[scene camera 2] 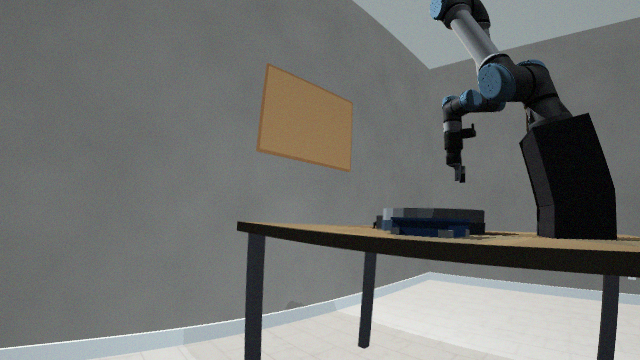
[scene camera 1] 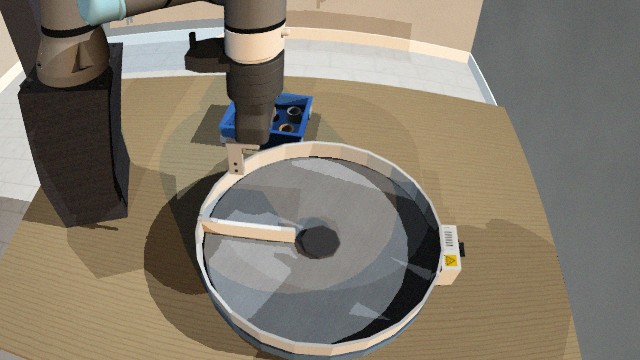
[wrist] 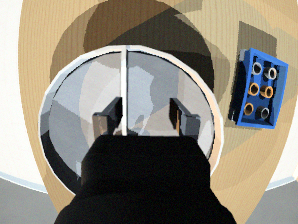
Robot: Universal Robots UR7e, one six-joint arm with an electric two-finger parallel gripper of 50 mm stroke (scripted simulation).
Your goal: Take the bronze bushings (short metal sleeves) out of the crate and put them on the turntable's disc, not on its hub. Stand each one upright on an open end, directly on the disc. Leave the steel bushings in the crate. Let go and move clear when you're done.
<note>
In view: my gripper (scene camera 1: 240, 158), a grey turntable disc (scene camera 1: 369, 270) and a blue crate (scene camera 1: 284, 101).
My gripper also shows in the wrist view (wrist: 146, 107). The grey turntable disc is seen too in the wrist view (wrist: 91, 87). The blue crate is seen too in scene camera 2 (scene camera 2: 427, 227) and in the wrist view (wrist: 241, 96).
</note>
